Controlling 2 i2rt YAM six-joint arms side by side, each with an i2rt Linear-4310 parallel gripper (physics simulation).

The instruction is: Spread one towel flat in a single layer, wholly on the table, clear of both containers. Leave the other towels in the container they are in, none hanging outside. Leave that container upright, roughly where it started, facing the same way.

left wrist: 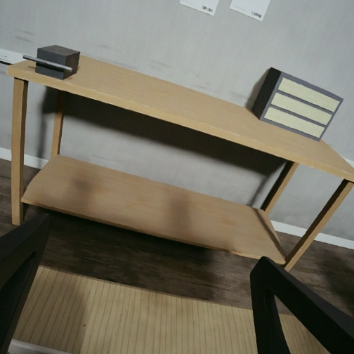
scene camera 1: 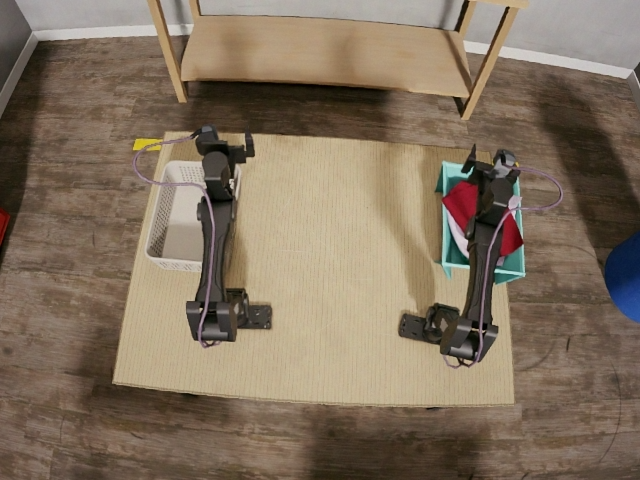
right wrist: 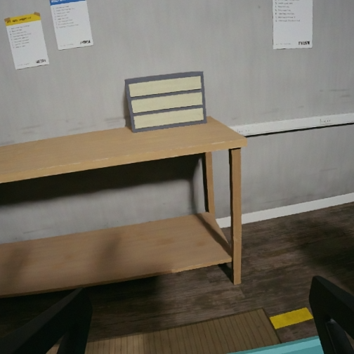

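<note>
A teal container [scene camera 1: 509, 270] [right wrist: 292, 347] stands upright at the right of the table. A dark red towel [scene camera 1: 461, 200] and a pale lilac towel [scene camera 1: 456, 238] lie crumpled inside it, partly hidden by the right arm; red cloth reaches its right rim. A white perforated basket [scene camera 1: 178, 265] [left wrist: 35, 348] stands at the table's left; its visible inside holds no towel. My left gripper [scene camera 1: 224, 135] [left wrist: 160, 247] is open and empty, above the basket's far end. My right gripper [scene camera 1: 490, 155] [right wrist: 197, 295] is open and empty, above the teal container's far end.
The ribbed tan table top [scene camera 1: 336, 232] [left wrist: 140, 315] [right wrist: 200, 334] lies between the containers. Both arm bases stand near its front. A wooden shelf unit [scene camera 1: 325, 51] [left wrist: 150, 200] [right wrist: 237, 215] stands behind the table. A blue round object [scene camera 1: 628, 279] is on the floor at the right.
</note>
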